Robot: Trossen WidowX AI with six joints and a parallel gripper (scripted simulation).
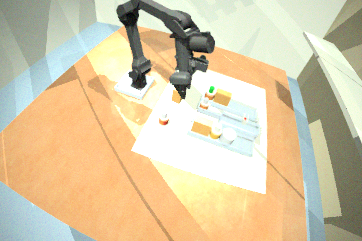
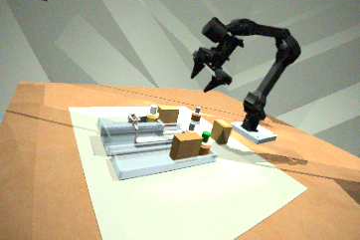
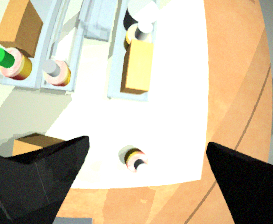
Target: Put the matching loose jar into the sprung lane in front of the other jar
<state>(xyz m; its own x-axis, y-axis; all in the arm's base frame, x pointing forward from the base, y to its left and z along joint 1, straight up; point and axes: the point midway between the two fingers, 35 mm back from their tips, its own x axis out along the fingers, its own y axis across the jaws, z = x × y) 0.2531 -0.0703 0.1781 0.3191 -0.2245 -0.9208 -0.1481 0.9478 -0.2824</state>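
Right now my gripper tip is 20 cm to the right of the green-lidded jar, 12 cm above it and 6 cm short of it. Round my gripper tip: grey lane unit: 21 cm ahead, 15 cm below, 11 cm to the left; then pusher plate: 17 cm ahead, 12 cm below, 10 cm to the left.
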